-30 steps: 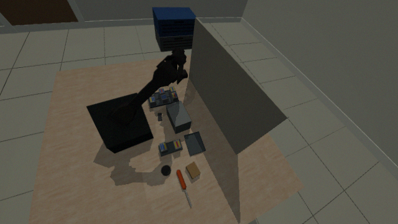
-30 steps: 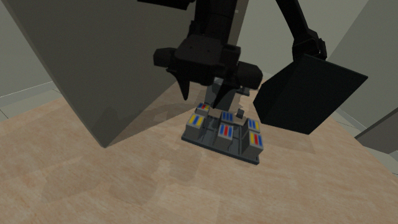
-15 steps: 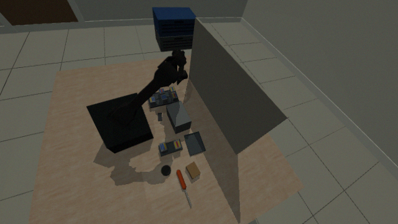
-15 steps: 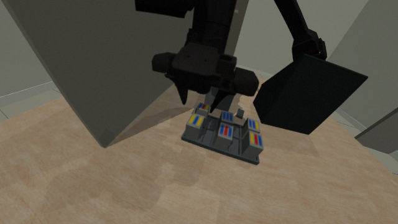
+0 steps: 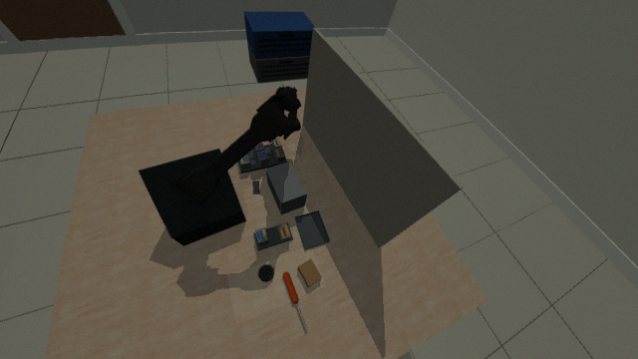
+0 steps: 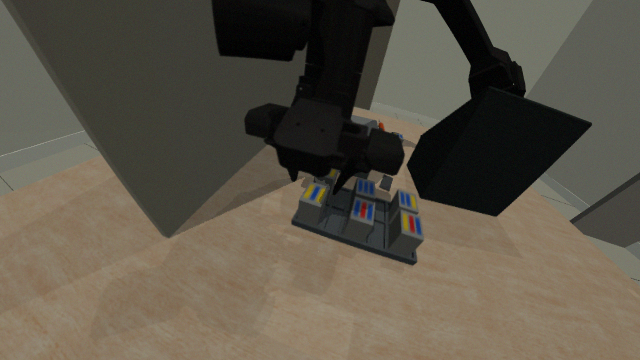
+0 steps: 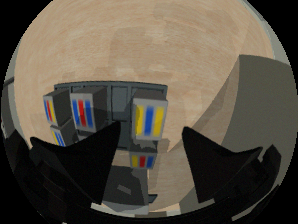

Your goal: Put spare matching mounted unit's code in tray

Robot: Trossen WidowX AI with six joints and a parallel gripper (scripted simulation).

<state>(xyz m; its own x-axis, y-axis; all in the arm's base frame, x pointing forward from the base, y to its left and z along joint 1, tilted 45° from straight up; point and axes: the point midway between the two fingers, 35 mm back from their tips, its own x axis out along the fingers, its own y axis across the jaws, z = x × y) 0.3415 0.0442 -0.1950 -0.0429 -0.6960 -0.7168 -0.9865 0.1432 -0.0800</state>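
Now: the flat dark tray 5 cm behind my gripper tip, 41 cm to the right of it and 6 cm below it. From my gripper tip the other things lie so: tall grey panel 17 cm ahead, 24 cm to the right, 16 cm above; mounted unit 7 cm behind, 22 cm to the right, 1 cm below; black puck 26 cm behind, 47 cm to the right, 5 cm below.
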